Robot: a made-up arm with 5 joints.
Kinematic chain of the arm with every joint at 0, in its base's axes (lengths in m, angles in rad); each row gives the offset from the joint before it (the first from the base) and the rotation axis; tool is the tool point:
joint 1: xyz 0 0 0.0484 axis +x
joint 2: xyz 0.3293 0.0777 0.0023 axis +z
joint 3: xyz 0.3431 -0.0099 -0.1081 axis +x
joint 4: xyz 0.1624 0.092 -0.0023 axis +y
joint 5: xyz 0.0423 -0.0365 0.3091 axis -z
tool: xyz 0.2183 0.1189 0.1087
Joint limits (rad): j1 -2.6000..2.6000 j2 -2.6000..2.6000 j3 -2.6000..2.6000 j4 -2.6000..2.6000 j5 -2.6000..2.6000
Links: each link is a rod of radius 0.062 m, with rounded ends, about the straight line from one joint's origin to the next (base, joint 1, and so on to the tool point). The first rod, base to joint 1, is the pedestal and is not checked.
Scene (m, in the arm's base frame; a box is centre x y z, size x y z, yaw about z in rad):
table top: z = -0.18
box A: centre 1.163 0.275 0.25 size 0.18 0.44 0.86 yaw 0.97
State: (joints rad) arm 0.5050 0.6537 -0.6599 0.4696 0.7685
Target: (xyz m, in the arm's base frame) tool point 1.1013 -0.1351 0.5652
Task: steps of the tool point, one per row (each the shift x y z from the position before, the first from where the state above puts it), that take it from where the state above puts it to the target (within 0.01 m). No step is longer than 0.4 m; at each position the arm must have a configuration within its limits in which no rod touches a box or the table.
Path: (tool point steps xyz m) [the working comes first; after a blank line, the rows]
Joints at the target: 1.4012 0.3902 -0.4132 0.2476 0.9131
Straight joint move there: touches box A.

1: -0.2591 -0.0823 0.2232
2: 0.1407 -0.2449 0.0443
3: 0.1213 -0.2368 -0.0553
4: 0.0975 -0.1884 -0.1424

